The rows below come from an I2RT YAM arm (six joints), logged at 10 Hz.
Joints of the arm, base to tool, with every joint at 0 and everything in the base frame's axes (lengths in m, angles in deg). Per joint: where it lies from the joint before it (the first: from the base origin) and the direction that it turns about. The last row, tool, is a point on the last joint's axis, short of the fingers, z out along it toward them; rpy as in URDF.
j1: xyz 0 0 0.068 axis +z
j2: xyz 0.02 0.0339 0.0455 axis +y
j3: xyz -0.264 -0.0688 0 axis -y
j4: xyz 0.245 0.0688 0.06 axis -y
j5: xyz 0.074 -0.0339 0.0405 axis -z
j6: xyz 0.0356 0 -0.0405 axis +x
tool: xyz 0 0 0 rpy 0 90 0
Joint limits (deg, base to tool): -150..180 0..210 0..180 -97..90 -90..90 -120..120
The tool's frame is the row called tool.
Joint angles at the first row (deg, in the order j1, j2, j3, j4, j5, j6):
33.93, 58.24, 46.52, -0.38, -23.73, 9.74
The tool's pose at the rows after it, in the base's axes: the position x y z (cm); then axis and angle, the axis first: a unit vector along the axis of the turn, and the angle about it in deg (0 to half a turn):
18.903 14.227 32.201 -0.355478 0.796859 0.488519 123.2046
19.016 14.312 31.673 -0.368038 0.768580 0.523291 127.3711
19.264 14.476 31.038 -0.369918 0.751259 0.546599 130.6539
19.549 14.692 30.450 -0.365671 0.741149 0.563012 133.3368
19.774 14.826 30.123 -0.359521 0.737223 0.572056 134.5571
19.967 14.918 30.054 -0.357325 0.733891 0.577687 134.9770
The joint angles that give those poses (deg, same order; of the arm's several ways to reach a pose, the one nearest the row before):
32.23, 58.54, 46.02, 0.21, -33.30, 11.22
31.44, 59.46, 45.23, 1.63, -40.08, 12.84
30.98, 60.69, 44.36, 3.53, -44.47, 14.70
30.79, 62.00, 43.66, 5.41, -47.29, 16.71
30.68, 62.85, 43.20, 7.05, -48.42, 18.31
30.57, 63.46, 43.16, 8.21, -49.10, 19.18

